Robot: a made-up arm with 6 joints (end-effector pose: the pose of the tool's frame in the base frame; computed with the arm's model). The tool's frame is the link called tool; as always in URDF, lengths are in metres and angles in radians.
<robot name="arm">
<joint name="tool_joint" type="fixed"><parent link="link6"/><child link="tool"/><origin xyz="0 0 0" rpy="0 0 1.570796"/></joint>
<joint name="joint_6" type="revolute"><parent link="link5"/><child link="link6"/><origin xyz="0.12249 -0.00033 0" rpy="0 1.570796 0"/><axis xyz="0 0 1"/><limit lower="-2.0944" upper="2.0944"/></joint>
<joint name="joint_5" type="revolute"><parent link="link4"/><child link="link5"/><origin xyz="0 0 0" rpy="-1.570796 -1.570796 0"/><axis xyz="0 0 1"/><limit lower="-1.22" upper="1.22"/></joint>
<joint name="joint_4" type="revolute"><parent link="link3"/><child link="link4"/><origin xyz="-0.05 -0.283 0" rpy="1.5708 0 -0.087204"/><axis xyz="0 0 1"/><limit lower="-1.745" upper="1.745"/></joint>
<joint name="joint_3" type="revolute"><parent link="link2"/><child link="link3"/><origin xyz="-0.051 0.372 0"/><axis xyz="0 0 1"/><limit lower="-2.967" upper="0"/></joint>
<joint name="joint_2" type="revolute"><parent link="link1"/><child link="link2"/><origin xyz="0 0 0" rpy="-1.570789 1.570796 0"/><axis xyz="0 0 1"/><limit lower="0" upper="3.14"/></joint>
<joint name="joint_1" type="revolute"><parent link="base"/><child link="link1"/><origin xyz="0 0 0.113"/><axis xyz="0 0 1"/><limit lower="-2.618" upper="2.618"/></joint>
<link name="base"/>
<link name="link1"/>
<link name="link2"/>
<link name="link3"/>
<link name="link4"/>
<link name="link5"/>
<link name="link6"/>
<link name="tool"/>
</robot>
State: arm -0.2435 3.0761 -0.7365 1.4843 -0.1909 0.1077
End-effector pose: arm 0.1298 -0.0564 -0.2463 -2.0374 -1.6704 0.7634
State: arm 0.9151 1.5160 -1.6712 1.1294 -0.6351 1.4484
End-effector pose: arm 0.2903 0.2693 0.6342 1.5601 0.4932 2.6201
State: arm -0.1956 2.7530 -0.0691 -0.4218 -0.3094 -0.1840
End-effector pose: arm 0.0519 0.0054 -0.0529 0.4197 -2.4186 -0.5065
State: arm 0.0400 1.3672 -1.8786 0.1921 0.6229 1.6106
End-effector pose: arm 0.3180 0.0263 0.6682 1.3026 1.2433 1.4528
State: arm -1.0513 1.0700 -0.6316 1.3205 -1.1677 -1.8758
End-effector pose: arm 0.0034 -0.2262 0.3988 1.3203 1.5189 -2.1602
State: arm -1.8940 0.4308 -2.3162 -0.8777 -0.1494 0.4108
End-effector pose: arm 0.1755 0.4791 0.6751 -0.5248 -0.3844 -2.3207
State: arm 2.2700 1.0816 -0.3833 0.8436 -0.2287 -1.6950
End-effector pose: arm -0.1303 0.1876 0.2686 -2.0929 0.1185 0.7056
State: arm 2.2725 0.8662 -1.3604 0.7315 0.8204 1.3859
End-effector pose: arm -0.1294 0.0606 0.5981 0.6982 -1.6414 -1.1326
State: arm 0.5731 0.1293 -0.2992 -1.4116 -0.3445 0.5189
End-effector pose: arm -0.0073 0.0443 0.3443 -1.0449 0.7316 -0.0531
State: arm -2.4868 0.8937 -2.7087 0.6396 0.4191 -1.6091
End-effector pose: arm 0.2632 0.1648 0.8163 0.2453 -0.2454 2.7666
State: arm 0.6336 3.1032 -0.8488 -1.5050 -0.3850 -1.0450
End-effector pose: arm 0.1117 0.1394 -0.2702 2.9442 -0.1133 -1.0336
